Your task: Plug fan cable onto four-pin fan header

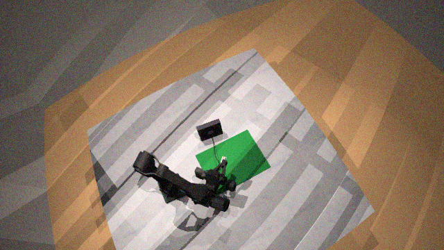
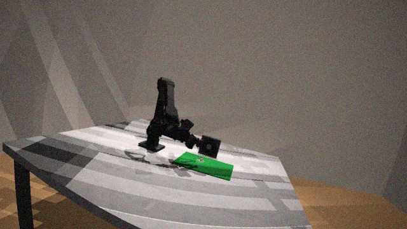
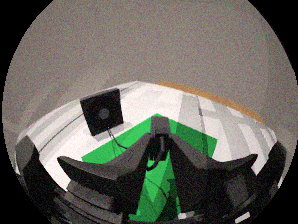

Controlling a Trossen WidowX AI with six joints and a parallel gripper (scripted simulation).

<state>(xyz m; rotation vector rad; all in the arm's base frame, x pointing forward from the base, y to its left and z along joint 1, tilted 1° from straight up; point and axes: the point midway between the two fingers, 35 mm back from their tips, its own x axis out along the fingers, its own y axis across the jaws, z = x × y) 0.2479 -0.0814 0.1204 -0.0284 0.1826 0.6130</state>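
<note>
Now: gripper tip 14 cm above the green board, 6 cm short of it and 3 cm to the right of it. The rest, counted from my gripper tip: dark plug (1 cm below); then black fan (21 cm to the left, 7 cm below, 4 cm ahead).
</note>
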